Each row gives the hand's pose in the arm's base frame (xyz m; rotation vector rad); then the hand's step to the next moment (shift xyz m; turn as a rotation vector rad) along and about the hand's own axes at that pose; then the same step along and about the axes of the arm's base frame.
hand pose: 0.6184 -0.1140 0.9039 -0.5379 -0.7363 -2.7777
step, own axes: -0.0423 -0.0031 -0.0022 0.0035 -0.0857 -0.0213
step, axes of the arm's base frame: 0.0369 0.0063 -0.0200 -0.0348 0.0616 -0.0529
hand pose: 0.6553 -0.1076 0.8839 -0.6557 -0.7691 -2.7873
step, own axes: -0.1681 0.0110 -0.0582 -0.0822 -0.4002 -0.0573
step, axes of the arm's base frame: 0.1309 -0.0311 -0.1169 -0.0598 0.3148 -0.2599
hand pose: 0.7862 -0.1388 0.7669 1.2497 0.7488 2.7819
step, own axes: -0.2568 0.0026 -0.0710 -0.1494 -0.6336 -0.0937
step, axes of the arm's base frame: 0.1259 -0.0813 -0.2203 -0.0835 0.4935 -0.4267
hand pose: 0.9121 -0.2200 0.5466 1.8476 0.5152 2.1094
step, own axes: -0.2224 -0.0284 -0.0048 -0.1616 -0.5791 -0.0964
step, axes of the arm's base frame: 0.0250 -0.0731 -0.2105 -0.0836 0.4392 -0.4134
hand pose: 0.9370 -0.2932 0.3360 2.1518 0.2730 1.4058
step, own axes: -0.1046 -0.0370 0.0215 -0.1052 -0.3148 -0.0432
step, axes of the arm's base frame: -0.0214 -0.0236 -0.1084 -0.0448 0.2278 -0.2411
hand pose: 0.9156 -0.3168 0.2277 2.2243 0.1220 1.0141
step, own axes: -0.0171 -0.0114 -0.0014 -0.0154 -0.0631 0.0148
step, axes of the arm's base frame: -0.0107 0.0036 -0.0172 0.0113 0.0349 -0.0556
